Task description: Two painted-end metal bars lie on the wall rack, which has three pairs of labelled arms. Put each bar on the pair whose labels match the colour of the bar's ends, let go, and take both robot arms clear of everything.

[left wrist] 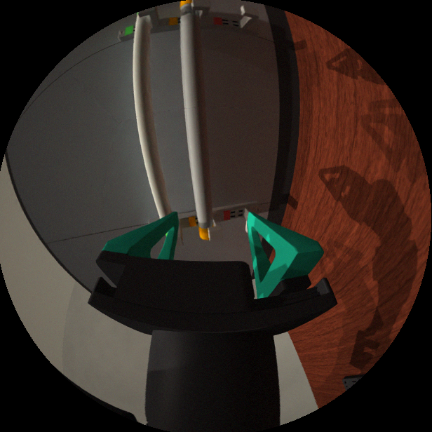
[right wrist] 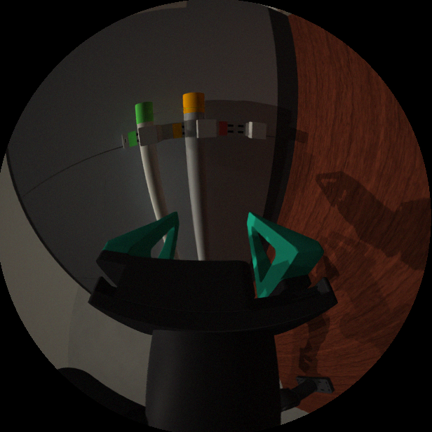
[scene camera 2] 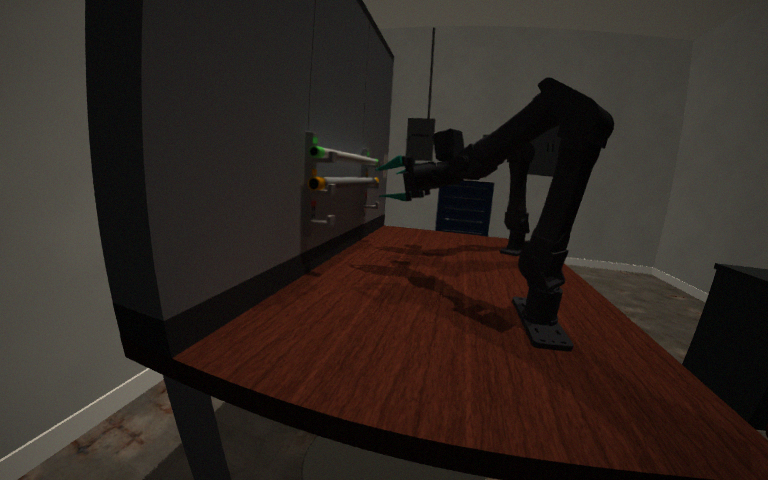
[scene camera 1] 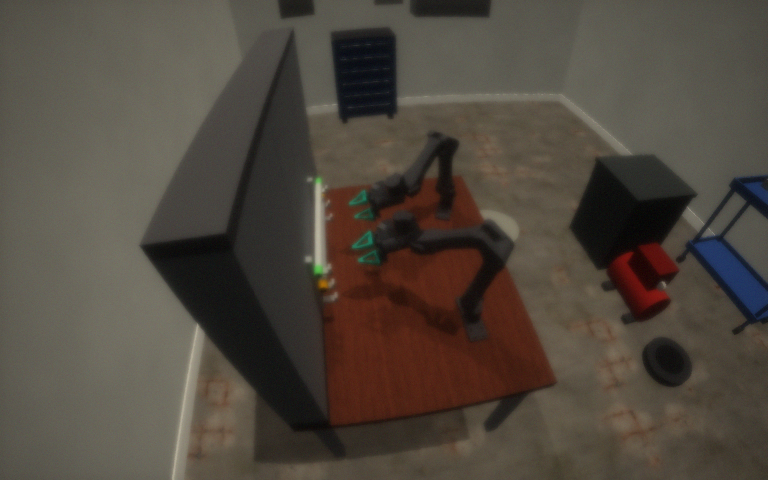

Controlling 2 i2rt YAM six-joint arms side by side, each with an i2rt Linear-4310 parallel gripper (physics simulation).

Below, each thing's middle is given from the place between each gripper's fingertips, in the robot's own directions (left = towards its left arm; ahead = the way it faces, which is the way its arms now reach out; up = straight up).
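Scene:
Distances from my left hand: green-ended bar (scene camera 1: pixel 318 269) 70 mm above, 130 mm ahead, 100 mm to the right; orange-ended bar (right wrist: pixel 193 103) 130 mm ahead, 100 mm to the right.
Distances from my right hand: green-ended bar 7 cm above, 11 cm ahead, 13 cm to the left; orange-ended bar 11 cm ahead, 13 cm to the left.

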